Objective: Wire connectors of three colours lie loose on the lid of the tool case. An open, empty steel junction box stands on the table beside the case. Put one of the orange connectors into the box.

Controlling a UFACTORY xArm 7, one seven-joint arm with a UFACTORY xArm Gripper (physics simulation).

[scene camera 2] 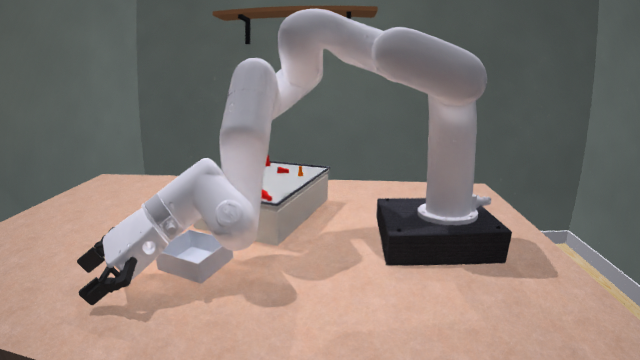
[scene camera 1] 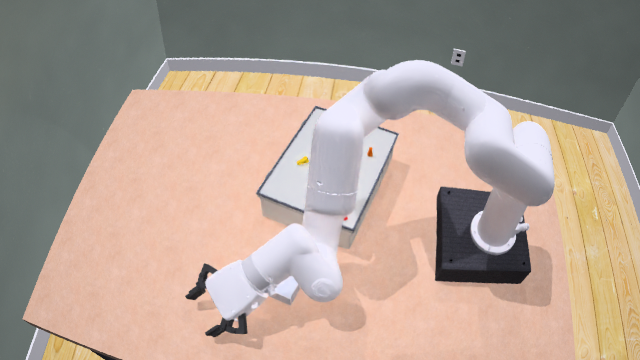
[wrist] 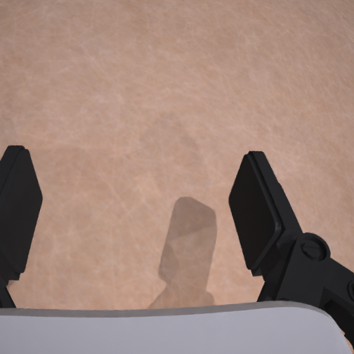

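Where they show: gripper, fingertip midpoint: (scene camera 2: 83, 282) (scene camera 1: 198, 316); arm's base, link origin: (scene camera 2: 447, 214) (scene camera 1: 493, 232).
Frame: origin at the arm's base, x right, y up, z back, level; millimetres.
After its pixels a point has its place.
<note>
One orange connector (scene camera 1: 370, 152) @(z -280, x 210, y 42 mm) (scene camera 2: 300, 171) @(z -280, x 210, y 41 mm) stands upright on the light lid of the tool case (scene camera 1: 282, 185) @(z -475, x 133, y 30 mm) (scene camera 2: 302, 207) @(z -282, x 126, y -17 mm). A yellow connector (scene camera 1: 302, 160) @(z -432, x 191, y 40 mm) lies on the lid's left part in scene camera 1. Red connectors (scene camera 1: 345, 218) (scene camera 2: 283, 170) also show; the arm hides the lid's middle. The pale steel junction box (scene camera 1: 286, 292) @(z -474, x -83, y -55 mm) (scene camera 2: 216, 265) @(z -445, x -73, y -45 mm) stands beside the case, mostly hidden by the arm in scene camera 1. My gripper (scene camera 1: 202, 314) @(z -659, x -158, y -34 mm) (scene camera 2: 89, 280) @(z -659, x -158, y -34 mm) (wrist: 137, 173) is open and empty, tilted down over the table, left of the box in scene camera 2.
The arm's black base block (scene camera 1: 457, 240) @(z -100, x -10, y -1 mm) (scene camera 2: 445, 247) @(z -48, x -98, y -21 mm) stands to the right of the case. The arm's wrist hangs close by the junction box. A brown wall shelf (scene camera 2: 295, 12) is high at the back. Arm shadows lie on the table (scene camera 1: 150, 165) @(z -848, x 277, y -56 mm) (scene camera 2: 350, 320) @(z -243, x -224, y -57 mm) (wrist: 125, 75).
</note>
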